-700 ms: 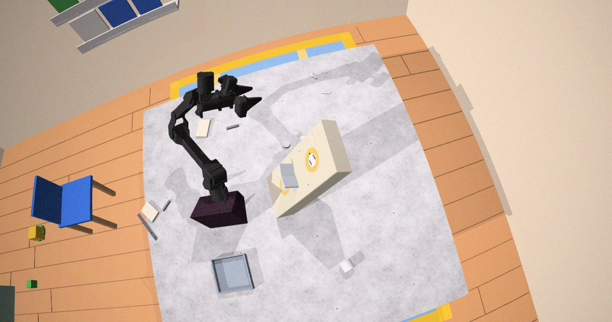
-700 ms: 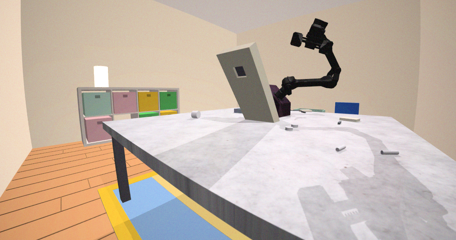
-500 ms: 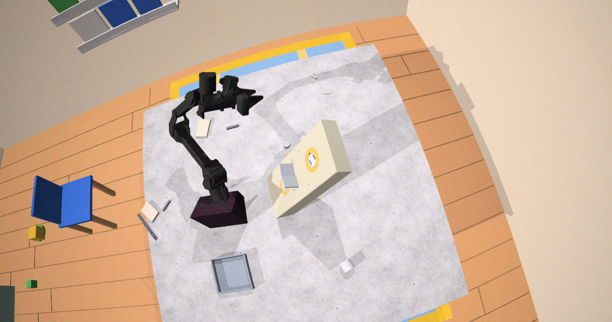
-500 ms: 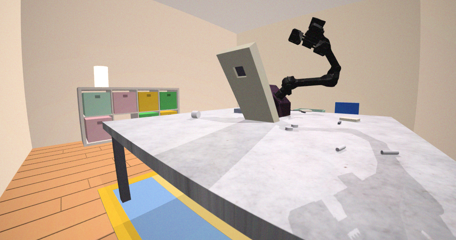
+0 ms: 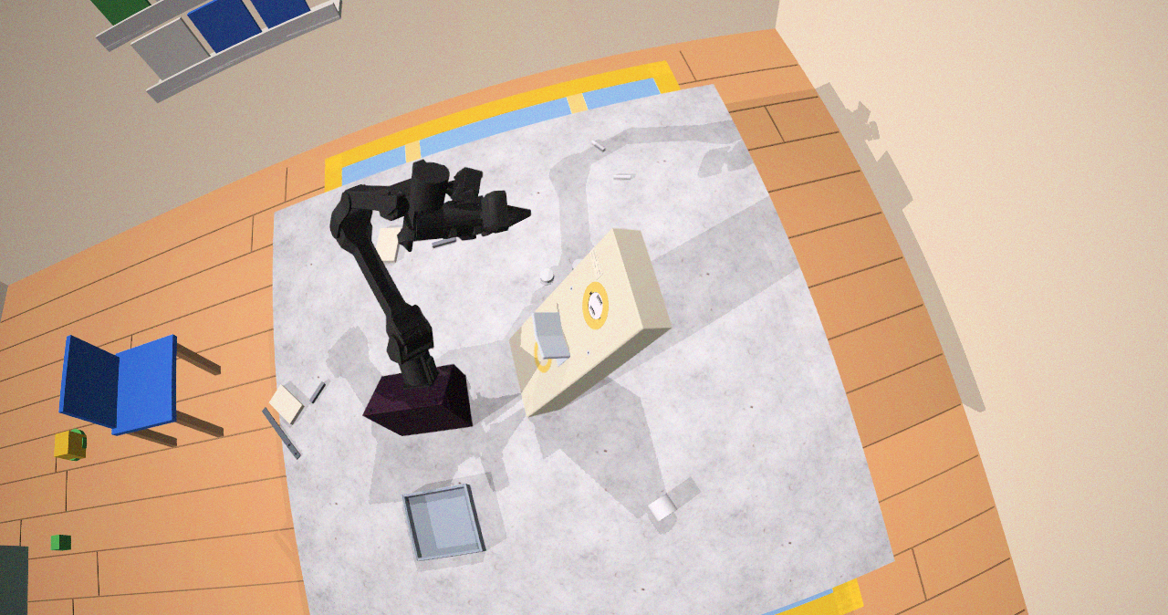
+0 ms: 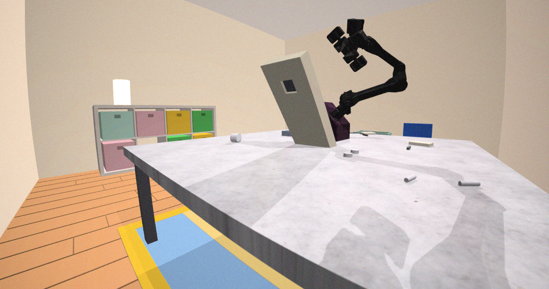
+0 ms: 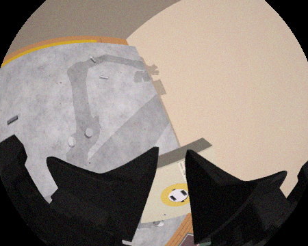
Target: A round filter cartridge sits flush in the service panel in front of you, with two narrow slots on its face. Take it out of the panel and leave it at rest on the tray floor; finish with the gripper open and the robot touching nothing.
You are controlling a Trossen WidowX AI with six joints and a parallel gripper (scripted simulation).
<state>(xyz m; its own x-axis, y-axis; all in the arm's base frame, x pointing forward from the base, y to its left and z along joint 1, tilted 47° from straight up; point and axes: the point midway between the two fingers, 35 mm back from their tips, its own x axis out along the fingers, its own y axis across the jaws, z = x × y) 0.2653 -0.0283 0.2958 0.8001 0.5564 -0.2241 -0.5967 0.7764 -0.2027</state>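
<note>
The grey round filter cartridge is 110 mm ahead of my gripper tip, 140 mm to the right of it and 90 mm below it. Also, from my gripper tip: grey tray (280 mm behind, 490 mm to the right, 350 mm below).
</note>
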